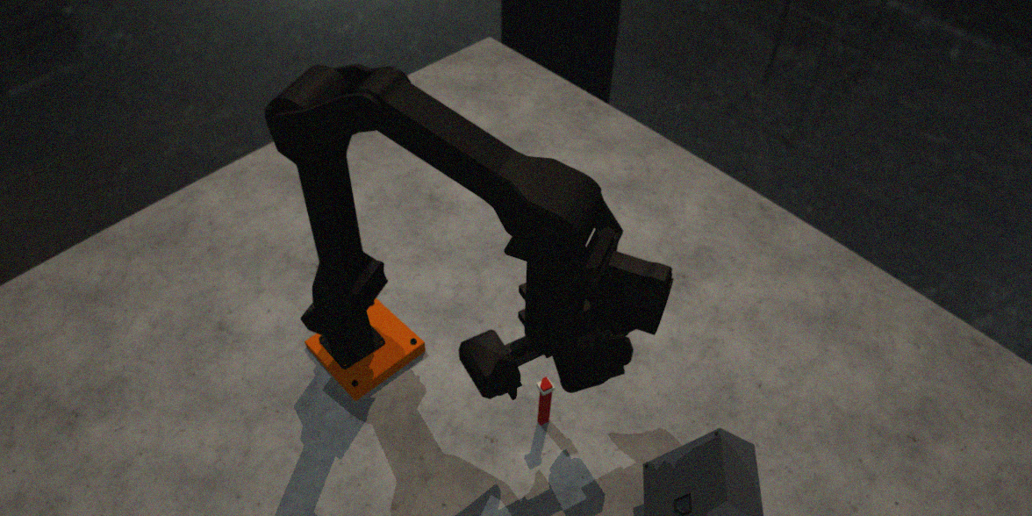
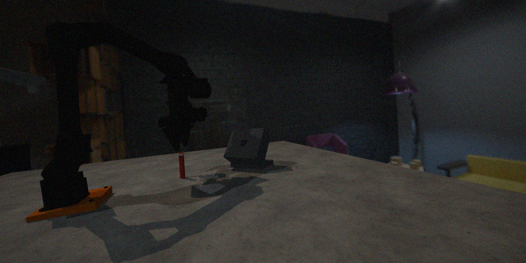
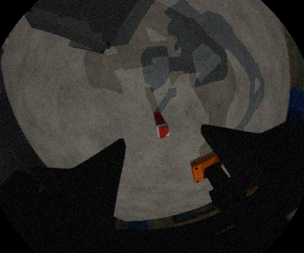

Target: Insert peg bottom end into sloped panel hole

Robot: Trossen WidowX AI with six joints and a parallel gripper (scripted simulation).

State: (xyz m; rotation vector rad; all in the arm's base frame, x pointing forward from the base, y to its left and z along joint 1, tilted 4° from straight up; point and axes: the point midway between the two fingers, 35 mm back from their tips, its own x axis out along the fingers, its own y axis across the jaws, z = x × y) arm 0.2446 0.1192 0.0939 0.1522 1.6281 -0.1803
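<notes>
Now: gripper tip 30 mm above the red peg. Round my gripper tip: grey sloped panel 210 mm ahead, 20 mm to the left, 20 mm below.
</notes>
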